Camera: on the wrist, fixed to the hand. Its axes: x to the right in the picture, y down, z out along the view.
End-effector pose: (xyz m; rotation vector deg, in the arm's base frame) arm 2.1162 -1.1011 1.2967 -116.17 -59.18 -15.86
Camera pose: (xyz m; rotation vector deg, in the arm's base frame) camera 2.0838 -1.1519 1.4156 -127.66 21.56 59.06
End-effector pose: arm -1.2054 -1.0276 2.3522 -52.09 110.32 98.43
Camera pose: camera -1.1472 -1.1389 2.3074 -62.66 -118.78 -102.93
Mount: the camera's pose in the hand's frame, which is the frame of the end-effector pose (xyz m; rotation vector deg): 0.0116 -0.0762 -0.1088 7.11 -27.69 83.93
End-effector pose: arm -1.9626 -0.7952 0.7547 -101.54 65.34 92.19
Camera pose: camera -1.8390 -0.8452 0.7506 7.80 -120.63 -119.32
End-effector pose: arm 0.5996 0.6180 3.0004 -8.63 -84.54 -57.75
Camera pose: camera 0.6300 0.4961 2.9557 -70.78 -76.66 19.81
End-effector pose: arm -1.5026 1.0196 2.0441 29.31 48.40 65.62
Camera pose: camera -1.5435 0.9970 1.9192 89.62 -1.41 121.97
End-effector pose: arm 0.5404 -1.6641 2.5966 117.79 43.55 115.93
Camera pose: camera 0.4160 -1.6189 2.5804 -119.08 37.00 -54.57
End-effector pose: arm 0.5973 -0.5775 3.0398 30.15 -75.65 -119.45
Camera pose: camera 0.6344 -0.6333 2.9245 -45.13 -78.90 -49.72
